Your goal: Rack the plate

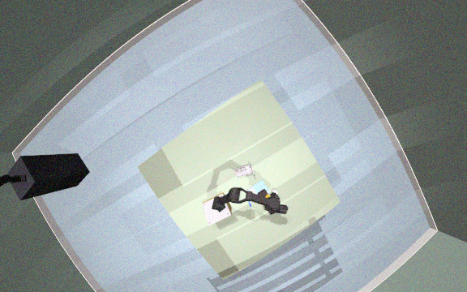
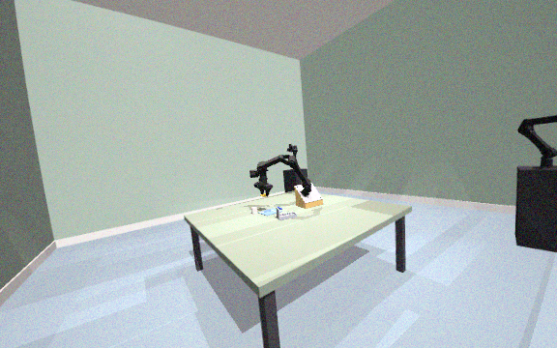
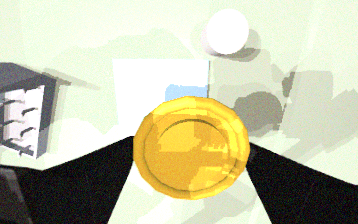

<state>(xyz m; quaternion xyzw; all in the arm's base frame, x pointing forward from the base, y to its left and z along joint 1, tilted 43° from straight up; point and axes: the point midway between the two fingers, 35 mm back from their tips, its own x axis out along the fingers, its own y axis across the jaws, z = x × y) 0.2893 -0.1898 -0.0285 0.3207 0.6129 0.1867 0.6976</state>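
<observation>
Right now my gripper tip is 25 cm to the right of the dish rack and 11 cm above it. From my gripper tip the other things lie so: blue mat (13 cm below, 3 cm to the left, 1 cm behind); white cylinder (11 cm below, 8 cm ahead, 5 cm to the right); yellow plate (1 cm above).
</observation>
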